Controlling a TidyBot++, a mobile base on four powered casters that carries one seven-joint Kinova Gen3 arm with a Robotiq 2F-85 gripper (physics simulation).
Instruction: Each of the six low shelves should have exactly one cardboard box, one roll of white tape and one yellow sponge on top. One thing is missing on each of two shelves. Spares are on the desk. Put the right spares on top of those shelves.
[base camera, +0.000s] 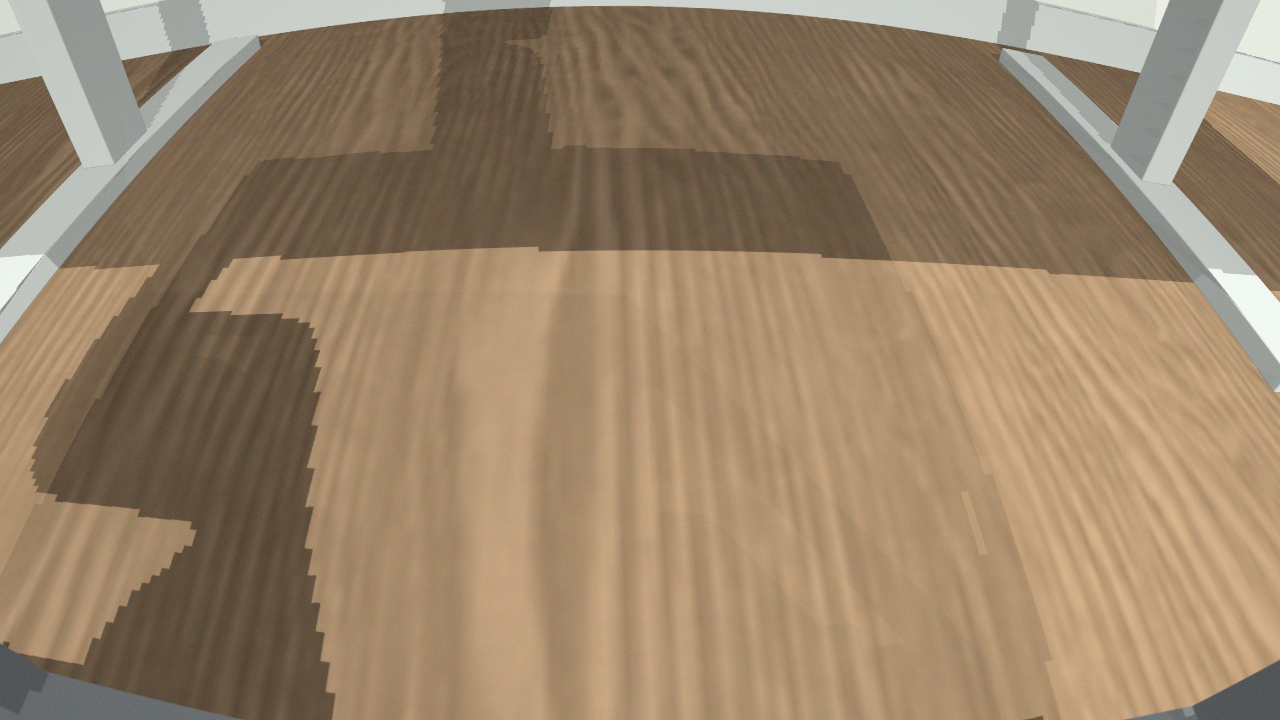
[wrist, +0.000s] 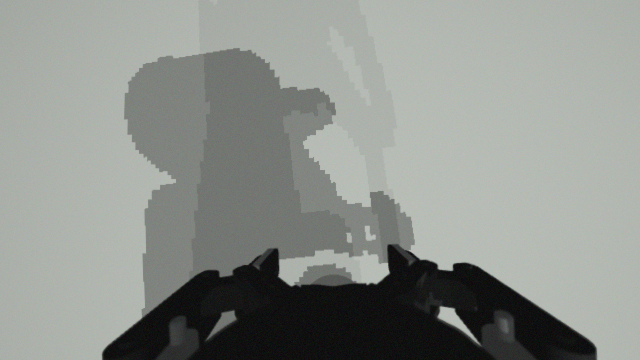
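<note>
My gripper (wrist: 332, 258) is open in the wrist view, above a pale grey surface (wrist: 500, 150) that looks like the desk top. A round grey edge (wrist: 332, 280), probably the side of a roll of white tape, shows low between the fingers, beyond the gripper's dark body. The rest of that thing is hidden behind the gripper body. The fingers are apart and hold nothing. No cardboard box or yellow sponge shows in either view, and the low shelves cannot be made out.
The arm's and gripper's shadows fall across the pale surface. In the base view, white furniture legs (base camera: 85, 80) (base camera: 1172, 89) stand at the left and right on long floor rails (base camera: 134, 161) (base camera: 1100, 143). Wooden floor (base camera: 716, 402) lies between them, with a pale wall (base camera: 805, 22) behind.
</note>
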